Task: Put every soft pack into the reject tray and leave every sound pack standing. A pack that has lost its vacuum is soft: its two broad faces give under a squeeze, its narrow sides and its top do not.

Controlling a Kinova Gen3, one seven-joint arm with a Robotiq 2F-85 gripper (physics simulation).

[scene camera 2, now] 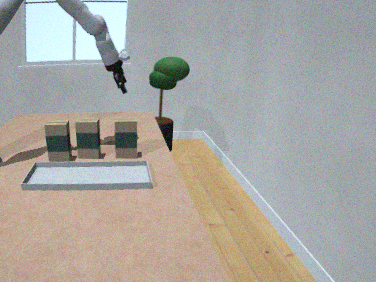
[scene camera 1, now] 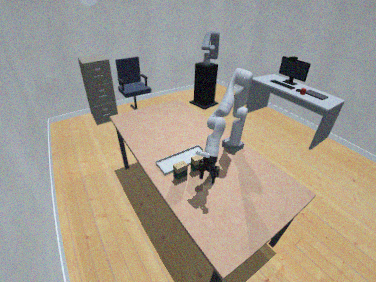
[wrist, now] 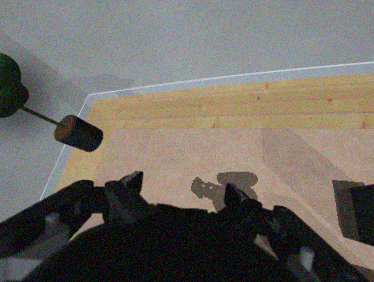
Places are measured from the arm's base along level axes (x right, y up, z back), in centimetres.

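Pixels of known places: gripper, between the fingertips: (scene camera 2: 125, 87) (scene camera 1: 206, 181) (wrist: 183, 186); arm's base, origin of its link: (scene camera 1: 234, 142).
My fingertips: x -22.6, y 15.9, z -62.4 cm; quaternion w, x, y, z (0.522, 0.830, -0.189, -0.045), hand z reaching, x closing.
Ahead of a thing's pixels: the offset from my fingertips to its top centre. "spot": to the spot under its first point. Level surfaces: height alone.
Three tan packs with dark green bands stand upright in a row beside the tray. In scene camera 2 they are the left pack (scene camera 2: 59, 141), the middle pack (scene camera 2: 88, 139) and the right pack (scene camera 2: 126, 139). In scene camera 1 the right pack @(dx +24.1, dy -9.3, dz +3.9 cm) (scene camera 1: 180, 170) and middle pack @(dx +21.7, dy -9.3, dz +17.6 cm) (scene camera 1: 196, 163) show; the arm hides the third. Part of one pack @(spot: dx +23.0, dy -15.6, dz +3.2 cm) (wrist: 361, 210) shows at the wrist view's right edge; I cannot tell which. The grey-white reject tray @(dx +39.6, dy -19.2, dz +19.7 cm) (scene camera 1: 167, 165) (scene camera 2: 90, 175) holds no pack. My gripper (scene camera 1: 208, 179) (scene camera 2: 123, 91) (wrist: 183, 186) is open and empty, above the table beyond the packs. Softness cannot be seen.
The packs stand on a large tan table @(dy -21.4 cm) (scene camera 1: 240, 220) (scene camera 2: 100, 230). The right pack is nearest its long edge. A potted plant (scene camera 2: 170, 69) (wrist: 80, 134) stands beyond the table. A desk (scene camera 1: 320, 100), an office chair (scene camera 1: 134, 89) and a black pedestal (scene camera 1: 205, 84) stand farther off.
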